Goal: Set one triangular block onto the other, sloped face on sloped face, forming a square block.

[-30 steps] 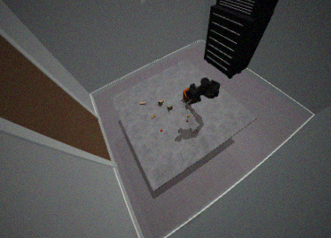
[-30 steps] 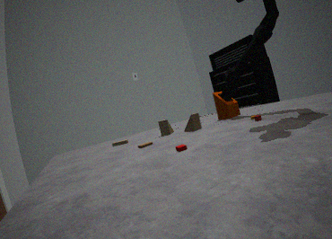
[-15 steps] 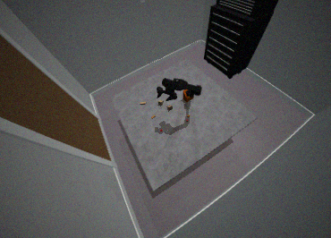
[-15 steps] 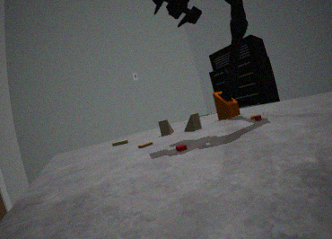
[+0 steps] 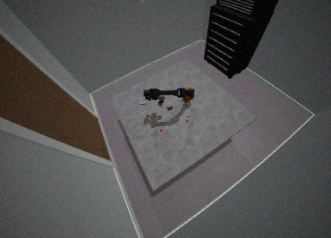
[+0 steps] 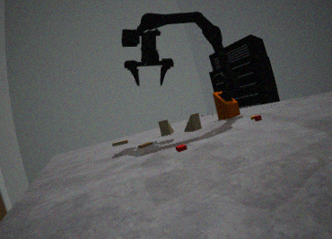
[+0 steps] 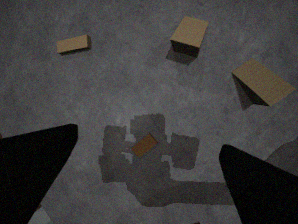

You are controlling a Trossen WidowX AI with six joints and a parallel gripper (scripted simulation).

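The triangular block is 20 cm below my gripper tip, 9 cm to the right of it and 8 cm behind it. The rest, counted from my gripper tip: small red brick: 23 cm to the left, 21 cm below, 9 cm ahead; thin orange-tan piece: 21 cm below, 9 cm ahead, 3 cm to the left.
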